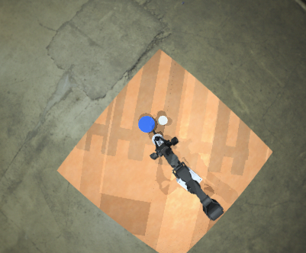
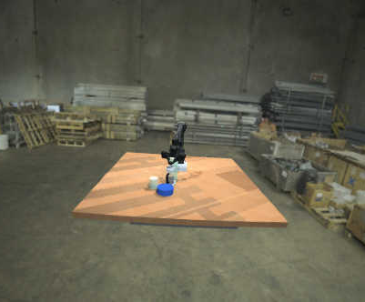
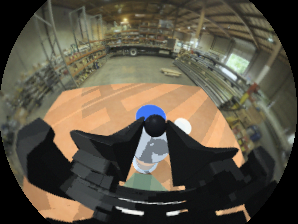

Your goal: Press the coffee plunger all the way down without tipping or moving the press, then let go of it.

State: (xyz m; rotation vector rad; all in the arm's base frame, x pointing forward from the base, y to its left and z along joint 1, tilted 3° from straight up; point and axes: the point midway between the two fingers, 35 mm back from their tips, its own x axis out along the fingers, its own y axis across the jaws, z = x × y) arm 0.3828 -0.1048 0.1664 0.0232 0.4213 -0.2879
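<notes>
My gripper tip is now 1 cm past the coffee press and 10 cm above it.
</notes>
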